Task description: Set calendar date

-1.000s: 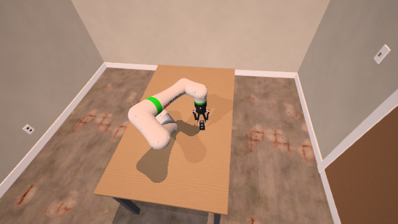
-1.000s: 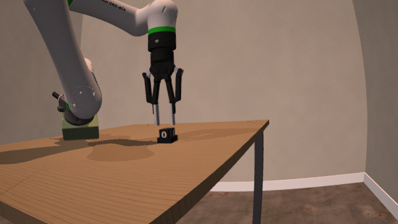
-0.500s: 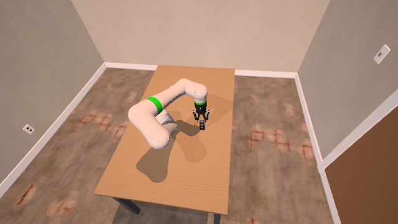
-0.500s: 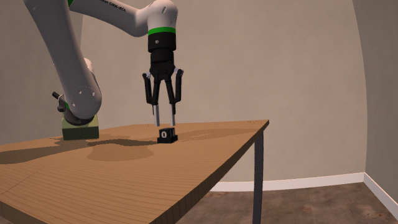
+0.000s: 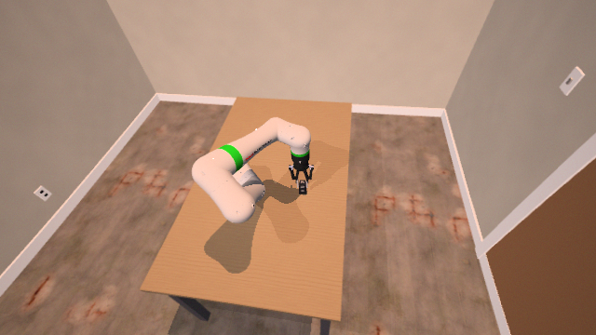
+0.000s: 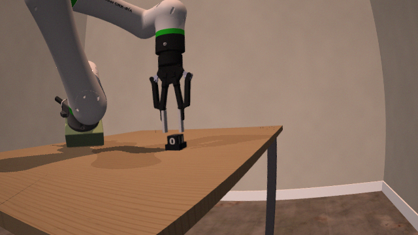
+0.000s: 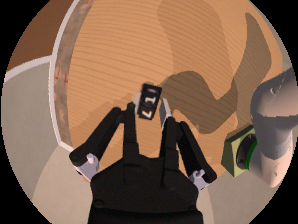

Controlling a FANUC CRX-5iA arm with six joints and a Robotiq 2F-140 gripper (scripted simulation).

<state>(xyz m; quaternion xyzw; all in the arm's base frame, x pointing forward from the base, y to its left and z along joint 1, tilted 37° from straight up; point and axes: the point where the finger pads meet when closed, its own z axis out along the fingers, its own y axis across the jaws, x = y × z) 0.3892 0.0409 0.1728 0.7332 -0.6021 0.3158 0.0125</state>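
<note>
The black calendar tray is 7 cm below my hand and 2 cm to the left of it.
</note>
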